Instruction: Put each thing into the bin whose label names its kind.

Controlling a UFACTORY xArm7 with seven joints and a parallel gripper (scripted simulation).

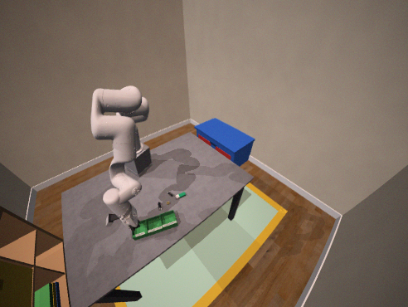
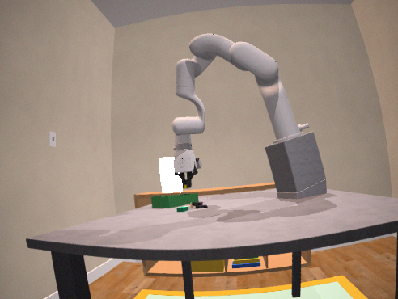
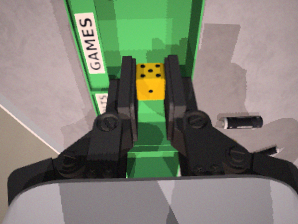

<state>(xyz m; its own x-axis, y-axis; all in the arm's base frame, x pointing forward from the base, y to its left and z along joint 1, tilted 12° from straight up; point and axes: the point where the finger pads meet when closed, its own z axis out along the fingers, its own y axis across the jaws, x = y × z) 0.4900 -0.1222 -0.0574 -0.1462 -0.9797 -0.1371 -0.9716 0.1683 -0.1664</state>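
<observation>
My hand is 80 mm past the yellow nut, 200 mm to the right of it and 80 mm above it. From my hand the other things lie so: black cylinder (90 mm behind, 150 mm to the left, 80 mm below); green three-compartment bin (20 mm ahead, 80 mm to the left, 70 mm below); small black object (140 mm behind, 240 mm to the left, 80 mm below).
</observation>
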